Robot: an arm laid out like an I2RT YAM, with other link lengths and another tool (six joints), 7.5 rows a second.
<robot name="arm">
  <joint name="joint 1" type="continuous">
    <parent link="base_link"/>
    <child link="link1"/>
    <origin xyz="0 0 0.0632" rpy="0 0 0"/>
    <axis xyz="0 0 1"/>
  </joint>
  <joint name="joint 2" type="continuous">
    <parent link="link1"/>
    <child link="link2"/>
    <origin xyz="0.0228 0.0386 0.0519" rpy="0 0 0"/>
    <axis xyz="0 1 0"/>
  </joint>
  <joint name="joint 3" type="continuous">
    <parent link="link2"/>
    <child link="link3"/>
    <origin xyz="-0.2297 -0.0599 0" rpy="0 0 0"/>
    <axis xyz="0 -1 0"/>
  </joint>
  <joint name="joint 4" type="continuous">
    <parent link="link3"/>
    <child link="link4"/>
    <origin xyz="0.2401 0.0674 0.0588" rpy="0 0 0"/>
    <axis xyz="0 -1 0"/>
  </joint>
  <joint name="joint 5" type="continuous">
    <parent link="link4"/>
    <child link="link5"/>
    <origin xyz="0.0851 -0.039 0.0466" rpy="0 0 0"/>
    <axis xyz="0 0 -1"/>
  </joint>
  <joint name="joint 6" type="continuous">
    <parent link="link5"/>
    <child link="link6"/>
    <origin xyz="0.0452 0 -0.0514" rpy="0 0 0"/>
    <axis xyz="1 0 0"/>
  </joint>
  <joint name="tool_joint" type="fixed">
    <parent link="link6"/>
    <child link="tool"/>
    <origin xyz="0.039 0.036 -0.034" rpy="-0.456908 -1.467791 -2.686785"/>
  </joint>
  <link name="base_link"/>
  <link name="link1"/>
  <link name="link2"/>
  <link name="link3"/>
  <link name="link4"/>
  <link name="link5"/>
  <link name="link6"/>
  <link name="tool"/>
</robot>
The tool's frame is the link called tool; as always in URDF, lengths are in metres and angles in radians. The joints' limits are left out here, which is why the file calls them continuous.
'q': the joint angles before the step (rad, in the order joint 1, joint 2, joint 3, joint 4, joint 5, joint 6). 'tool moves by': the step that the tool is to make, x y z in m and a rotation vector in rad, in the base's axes. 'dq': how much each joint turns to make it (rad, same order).
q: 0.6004 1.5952 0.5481 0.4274 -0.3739 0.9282
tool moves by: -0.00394 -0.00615 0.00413 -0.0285 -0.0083 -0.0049
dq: -0.0067 -0.0606 -0.0145 -0.0644 0.0151 -0.0256
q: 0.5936 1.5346 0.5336 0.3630 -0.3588 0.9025
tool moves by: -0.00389 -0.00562 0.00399 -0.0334 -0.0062 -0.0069
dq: -0.0044 -0.0600 -0.0088 -0.0731 0.0209 -0.0248
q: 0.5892 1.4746 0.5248 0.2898 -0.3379 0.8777
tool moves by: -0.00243 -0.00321 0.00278 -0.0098 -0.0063 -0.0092
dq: -0.0017 -0.0366 -0.0116 -0.0267 0.0131 -0.0049
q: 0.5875 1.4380 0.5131 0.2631 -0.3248 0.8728
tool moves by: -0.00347 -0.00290 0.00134 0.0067 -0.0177 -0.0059
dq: -0.0001 -0.0308 -0.0282 0.0159 0.0072 0.0002
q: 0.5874 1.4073 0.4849 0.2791 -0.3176 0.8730
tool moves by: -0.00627 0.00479 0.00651 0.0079 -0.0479 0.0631
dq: 0.0195 -0.0189 0.0039 0.0069 -0.0232 -0.0445
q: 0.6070 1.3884 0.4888 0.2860 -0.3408 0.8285
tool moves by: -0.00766 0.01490 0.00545 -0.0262 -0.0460 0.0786
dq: 0.0568 0.0116 0.0481 -0.0332 0.0099 -0.0552
